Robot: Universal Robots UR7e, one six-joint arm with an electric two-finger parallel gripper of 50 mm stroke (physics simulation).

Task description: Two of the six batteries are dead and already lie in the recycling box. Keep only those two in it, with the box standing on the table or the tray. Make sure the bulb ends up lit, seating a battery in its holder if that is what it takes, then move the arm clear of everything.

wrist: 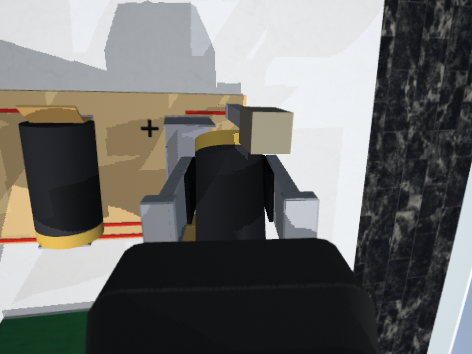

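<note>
My gripper is shut on a black battery with a gold band at its far end. The held battery is over the right part of a wooden board, beside and partly over a grey holder piece. The frame does not show clearly whether it touches the holder. Another black battery lies at the left of the board, its gold band toward the bottom of the view and a tan tab at its far end. A plus mark is printed between the two. The bulb and the recycling box do not show.
A beige block on a grey piece sticks up close to the held battery's far end, at the right. Red lines run along the board. A green surface shows at lower left. A dark marbled strip runs down the right side.
</note>
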